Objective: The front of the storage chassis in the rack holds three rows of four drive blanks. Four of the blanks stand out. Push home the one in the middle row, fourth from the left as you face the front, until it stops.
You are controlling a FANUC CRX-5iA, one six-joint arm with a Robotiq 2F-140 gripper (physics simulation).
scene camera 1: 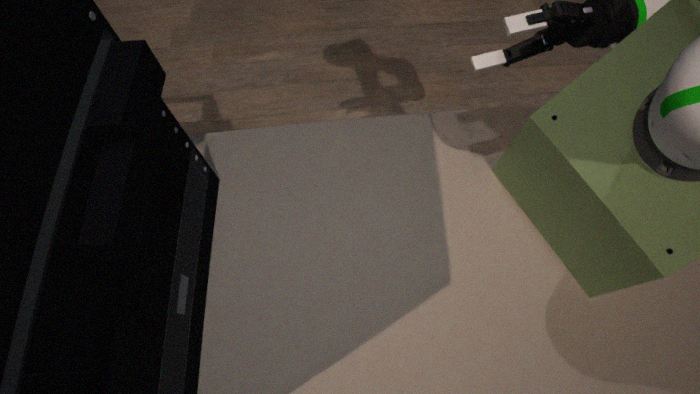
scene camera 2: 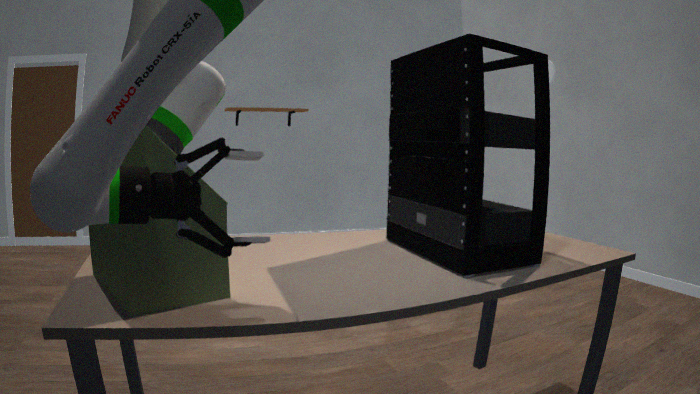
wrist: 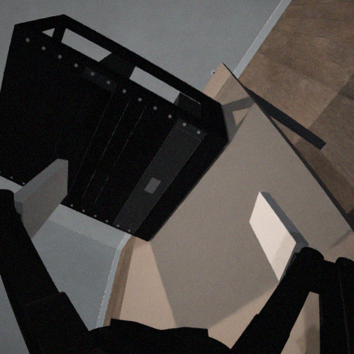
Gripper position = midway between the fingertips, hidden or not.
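There is a black rack (scene camera 1: 114, 205) that I also see in scene camera 2, the rack (scene camera 2: 436, 209), and in the wrist view, the rack (wrist: 68, 106). I see my gripper (scene camera 2: 263, 197) as well, and scene camera 1 shows my gripper (scene camera 1: 487, 47), as does the wrist view, my gripper (wrist: 163, 192).
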